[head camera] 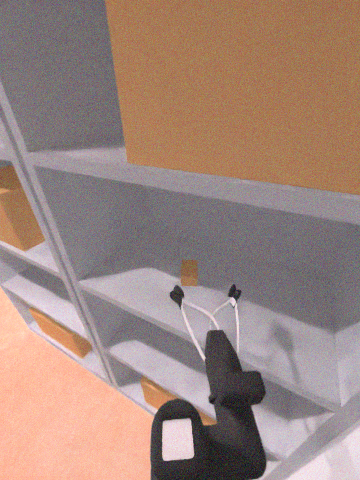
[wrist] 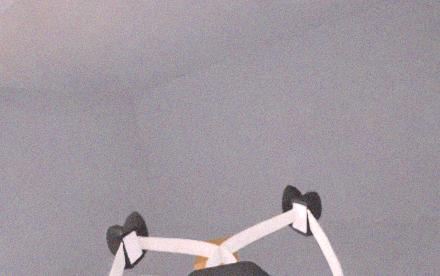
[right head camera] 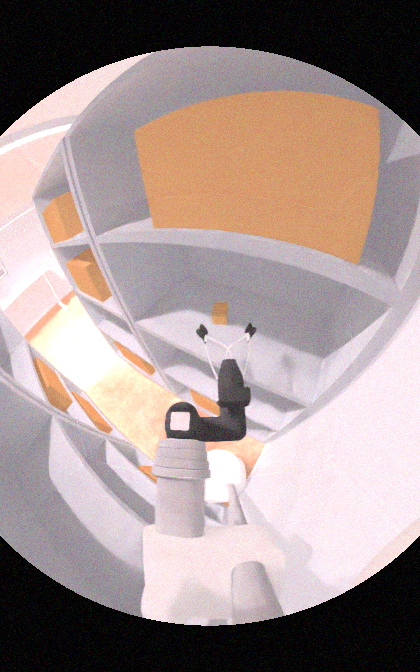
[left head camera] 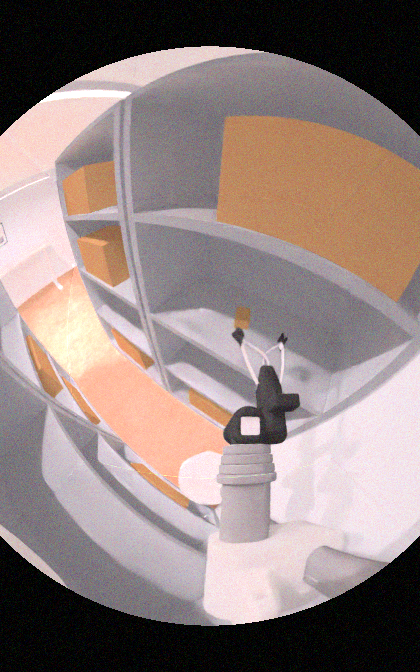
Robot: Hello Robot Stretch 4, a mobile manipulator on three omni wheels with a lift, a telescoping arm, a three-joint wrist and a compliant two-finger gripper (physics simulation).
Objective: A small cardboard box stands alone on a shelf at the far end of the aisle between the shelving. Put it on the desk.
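Frame: origin at the robot's base, x right, y ahead, z up, level; millimetres.
Where they show: gripper, fingertip midpoint: (head camera: pixel 204 287) (wrist: pixel 215 215).
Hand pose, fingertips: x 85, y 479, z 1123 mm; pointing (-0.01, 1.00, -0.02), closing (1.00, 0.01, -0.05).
Things, the pixels of their centre, and the offset from my fingertips. Level surfaces: height alone.
- small cardboard box, body centre: (wrist: pixel 218 263) (head camera: pixel 189 272) dx -17, dy +206, dz -135 mm
- grey middle shelf, its level: dz -160 mm
- large cardboard box, body centre: (head camera: pixel 266 80) dx +100, dy +77, dz +432 mm
The small cardboard box (head camera: pixel 189 273) (left head camera: pixel 242 317) (right head camera: pixel 220 313) stands upright and alone toward the back of a grey middle shelf (head camera: pixel 135 290) (left head camera: pixel 187 322) (right head camera: pixel 162 315). In the wrist view the box (wrist: pixel 200 262) shows in part at the bottom edge, behind the finger strips. My gripper (head camera: pixel 205 294) (left head camera: pixel 260 337) (right head camera: pixel 226 331) (wrist: pixel 215 215) is open and empty, with its fingers pointing into the shelf bay. In the head view its tips appear below and to the right of the box, apart from it. The exact depth between them is unclear. The desk cannot be clearly identified.
A large cardboard box (head camera: pixel 240 95) (left head camera: pixel 320 195) (right head camera: pixel 260 175) stands on the shelf above. A grey upright (head camera: pixel 50 215) divides this bay from the left one, which holds more boxes (head camera: pixel 22 215). A white wall (left head camera: pixel 360 465) is at the right. Opposite shelving lines the aisle's other side.
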